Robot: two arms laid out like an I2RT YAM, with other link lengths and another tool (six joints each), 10 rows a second.
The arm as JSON. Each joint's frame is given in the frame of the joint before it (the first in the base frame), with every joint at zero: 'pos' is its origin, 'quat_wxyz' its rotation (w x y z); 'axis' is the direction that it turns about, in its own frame. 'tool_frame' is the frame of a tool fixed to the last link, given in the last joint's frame.
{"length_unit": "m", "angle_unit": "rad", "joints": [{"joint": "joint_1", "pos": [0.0, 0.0, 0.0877], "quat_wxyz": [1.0, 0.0, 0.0, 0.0], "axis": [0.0, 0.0, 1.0]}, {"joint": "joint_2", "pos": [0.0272, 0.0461, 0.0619], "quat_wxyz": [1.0, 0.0, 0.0, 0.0], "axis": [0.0, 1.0, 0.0]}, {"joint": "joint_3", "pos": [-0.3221, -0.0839, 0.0], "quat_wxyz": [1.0, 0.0, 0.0, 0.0], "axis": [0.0, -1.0, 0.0]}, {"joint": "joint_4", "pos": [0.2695, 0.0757, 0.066], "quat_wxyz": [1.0, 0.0, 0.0, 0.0], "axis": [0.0, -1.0, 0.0]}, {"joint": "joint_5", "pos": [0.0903, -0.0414, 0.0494], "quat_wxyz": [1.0, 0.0, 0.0, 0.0], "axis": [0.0, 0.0, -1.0]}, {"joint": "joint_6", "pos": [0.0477, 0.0, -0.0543], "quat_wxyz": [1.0, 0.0, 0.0, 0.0], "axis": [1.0, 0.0, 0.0]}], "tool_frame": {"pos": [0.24, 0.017, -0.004], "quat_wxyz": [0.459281, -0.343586, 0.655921, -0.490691]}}
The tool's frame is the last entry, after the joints.
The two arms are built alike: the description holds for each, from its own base.
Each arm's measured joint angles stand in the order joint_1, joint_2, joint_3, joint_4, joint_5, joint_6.
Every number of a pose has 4 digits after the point. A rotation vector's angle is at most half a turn.
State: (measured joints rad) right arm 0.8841 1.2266 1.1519 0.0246 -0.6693 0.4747; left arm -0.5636 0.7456 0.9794 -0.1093 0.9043 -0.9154
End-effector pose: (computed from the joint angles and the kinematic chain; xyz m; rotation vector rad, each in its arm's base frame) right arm 0.1696 0.5039 0.4825 -1.6301 0.9124 0.3337; left arm 0.1432 -0.3569 0.5081 0.2238 -1.6433 2.0036
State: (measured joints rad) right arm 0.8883 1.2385 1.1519 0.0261 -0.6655 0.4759; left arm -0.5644 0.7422 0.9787 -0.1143 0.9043 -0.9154
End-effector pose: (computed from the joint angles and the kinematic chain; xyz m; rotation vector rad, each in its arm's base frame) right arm 0.1711 0.5077 0.4773 -1.6375 0.9203 0.3370; left arm 0.1420 -0.3564 0.5073 0.2254 -1.6432 2.0013
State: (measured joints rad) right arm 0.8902 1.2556 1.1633 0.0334 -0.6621 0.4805; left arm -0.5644 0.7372 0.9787 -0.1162 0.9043 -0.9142
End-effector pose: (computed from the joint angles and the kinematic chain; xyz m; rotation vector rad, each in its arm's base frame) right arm 0.1746 0.5123 0.4781 -1.6354 0.9238 0.3392; left arm 0.1406 -0.3555 0.5082 0.2213 -1.6439 2.0042
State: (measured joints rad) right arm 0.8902 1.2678 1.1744 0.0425 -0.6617 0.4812; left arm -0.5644 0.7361 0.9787 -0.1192 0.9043 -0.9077
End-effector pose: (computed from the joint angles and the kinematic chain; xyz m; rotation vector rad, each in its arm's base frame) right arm 0.1771 0.5154 0.4814 -1.6296 0.9190 0.3378; left arm 0.1404 -0.3553 0.5078 0.2176 -1.6487 2.0053
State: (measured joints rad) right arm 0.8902 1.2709 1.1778 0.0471 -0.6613 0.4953; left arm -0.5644 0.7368 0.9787 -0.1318 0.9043 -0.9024
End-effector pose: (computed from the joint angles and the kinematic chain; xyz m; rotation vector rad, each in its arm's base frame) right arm 0.1780 0.5162 0.4835 -1.6250 0.9268 0.3481; left arm 0.1408 -0.3555 0.5042 0.2265 -1.6530 1.9970
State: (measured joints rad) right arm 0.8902 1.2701 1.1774 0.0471 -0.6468 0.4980; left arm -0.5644 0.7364 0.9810 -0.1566 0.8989 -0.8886
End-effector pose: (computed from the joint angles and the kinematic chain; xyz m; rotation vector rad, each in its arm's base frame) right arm 0.1820 0.5161 0.4836 -1.6175 0.9397 0.3397; left arm 0.1423 -0.3551 0.4989 0.2416 -1.6642 1.9893
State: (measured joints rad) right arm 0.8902 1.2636 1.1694 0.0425 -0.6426 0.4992; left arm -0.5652 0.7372 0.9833 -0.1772 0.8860 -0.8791
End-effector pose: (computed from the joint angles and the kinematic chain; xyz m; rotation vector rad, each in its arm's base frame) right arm 0.1819 0.5146 0.4807 -1.6195 0.9482 0.3388; left arm 0.1458 -0.3547 0.4945 0.2634 -1.6728 1.9871
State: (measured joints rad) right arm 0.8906 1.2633 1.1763 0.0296 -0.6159 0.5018; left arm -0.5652 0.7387 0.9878 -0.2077 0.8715 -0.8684
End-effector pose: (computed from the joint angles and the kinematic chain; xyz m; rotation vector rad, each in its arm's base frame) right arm 0.1891 0.5143 0.4806 -1.6101 0.9741 0.3227; left arm 0.1499 -0.3539 0.4881 0.2945 -1.6833 1.9798
